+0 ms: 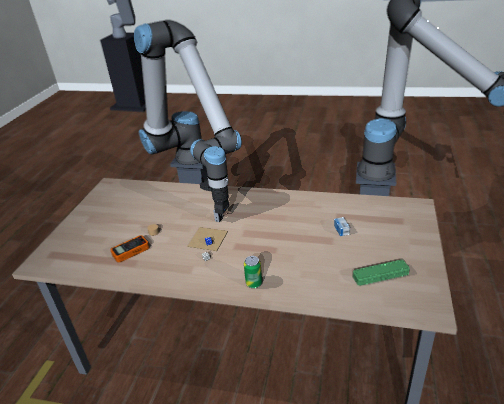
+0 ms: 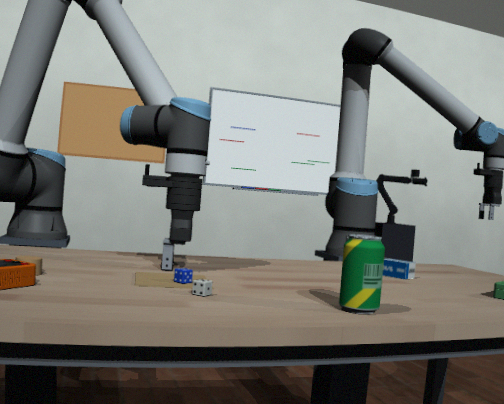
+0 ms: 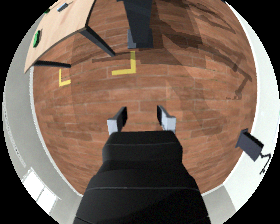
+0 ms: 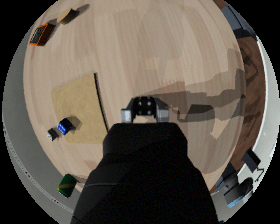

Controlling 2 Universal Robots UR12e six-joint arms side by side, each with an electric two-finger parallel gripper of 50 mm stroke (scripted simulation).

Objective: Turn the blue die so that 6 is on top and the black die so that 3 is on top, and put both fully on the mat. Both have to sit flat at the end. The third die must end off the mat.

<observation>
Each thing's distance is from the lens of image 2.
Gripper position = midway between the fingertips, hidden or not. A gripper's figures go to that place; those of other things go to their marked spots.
my right gripper (image 2: 167,268): 1.15 m
tan mat (image 2: 147,279): 0.99 m
</observation>
